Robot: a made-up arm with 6 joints. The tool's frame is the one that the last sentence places.
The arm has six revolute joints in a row. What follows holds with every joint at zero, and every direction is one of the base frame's.
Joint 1 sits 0.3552 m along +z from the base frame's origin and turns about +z.
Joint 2 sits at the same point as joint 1 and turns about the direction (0, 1, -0.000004).
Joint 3 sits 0.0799 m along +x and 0.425 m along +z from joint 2 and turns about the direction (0, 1, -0.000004).
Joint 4 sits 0.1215 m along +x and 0.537 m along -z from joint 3 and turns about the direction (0, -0.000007, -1).
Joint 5 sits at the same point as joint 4 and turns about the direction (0, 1, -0.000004).
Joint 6 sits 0.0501 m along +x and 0.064 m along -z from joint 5 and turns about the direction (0, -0.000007, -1).
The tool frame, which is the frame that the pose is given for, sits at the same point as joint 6; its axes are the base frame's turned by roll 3.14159, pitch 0 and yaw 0 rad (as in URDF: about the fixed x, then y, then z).
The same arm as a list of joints. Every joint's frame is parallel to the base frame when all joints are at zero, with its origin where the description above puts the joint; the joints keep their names.
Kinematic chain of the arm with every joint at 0, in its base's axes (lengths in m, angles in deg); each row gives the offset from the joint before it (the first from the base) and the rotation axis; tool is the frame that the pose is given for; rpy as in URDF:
joint 1: xyz 0 0 0.3552 axis +z
joint 2: xyz 0 0 0 axis +y
joint 3: xyz 0.0799 0 0.425 axis +y
joint 4: xyz 0.1215 0 -0.537 axis -z
joint 5: xyz 0 0 0 axis +y
joint 6: xyz 0.0501 0 -0.064 axis -z
tool: xyz 0 0 0 rpy 180 0 0

